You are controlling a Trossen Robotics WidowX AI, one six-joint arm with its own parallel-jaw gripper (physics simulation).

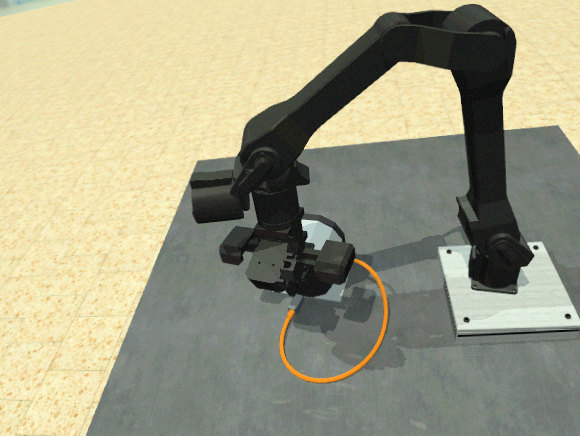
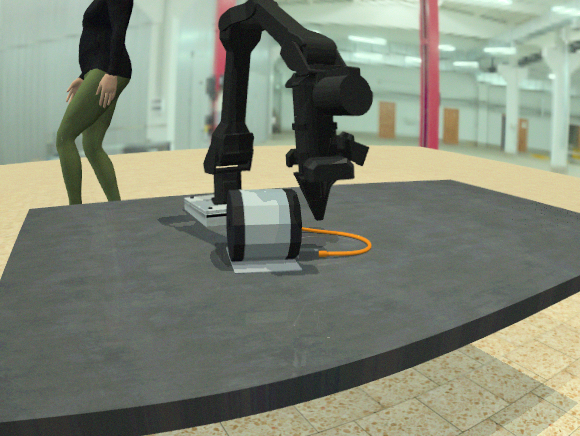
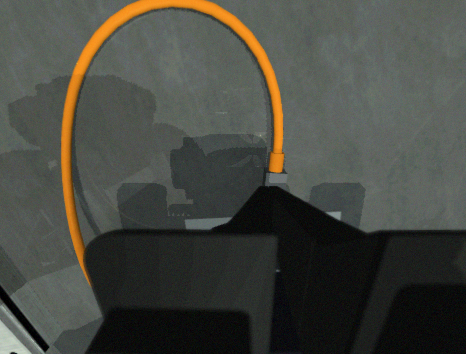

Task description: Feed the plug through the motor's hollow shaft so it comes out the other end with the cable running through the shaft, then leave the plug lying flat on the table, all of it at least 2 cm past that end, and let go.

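Seen in the pictures: gripper, fingertip midpoint: (image 1: 293, 294) (image 2: 319, 219) (image 3: 267, 195); arm's base, origin of the base link: (image 1: 493, 276).
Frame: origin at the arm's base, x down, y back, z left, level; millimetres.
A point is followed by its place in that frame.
The motor (image 1: 320, 232) @(z 0, x -66, y -264 mm) (image 2: 266, 225) @(z 7, x -33, y -337 mm), a pale cylinder with black end rings, lies on its side on a light base plate (image 2: 265, 267) @(z 7, x 28, y -331 mm) (image 3: 205, 223) @(z 55, x 28, y -244 mm). The grey plug (image 1: 292, 306) @(z 89, x 17, y -299 mm) (image 2: 308, 254) @(z 78, x 22, y -304 mm) (image 3: 276, 178) @(z 90, x 17, y -299 mm) is low at the table, beside the motor's end on the cable side; part of it is hidden. The orange cable (image 1: 320, 380) @(z 201, x 25, y -226 mm) (image 2: 371, 245) @(z 198, x 27, y -267 mm) (image 3: 172, 4) @(z 199, x 26, y -246 mm) loops from the plug back toward the motor. Whether it enters the shaft is hidden. My gripper (image 1: 291, 292) @(z 97, x -26, y -288 mm) (image 2: 320, 218) @(z 97, x -26, y -288 mm) (image 3: 267, 195) @(z 97, x -26, y -288 mm) is shut and empty, its tips above the plug, near the motor's same end.
The dark table top (image 1: 200, 400) @(z 263, x 31, y -390 mm) (image 2: 150, 325) @(z -156, x 31, y -495 mm) carries the arm's silver mounting plate (image 1: 452, 310) @(z 73, x 0, y -57 mm) (image 2: 200, 210) @(z -62, x 5, y -54 mm) (image 3: 15, 320) @(z -11, x 7, y -75 mm), off to the side of the cable loop. The arm reaches over the motor area. A person (image 2: 95, 90) stands behind the table.
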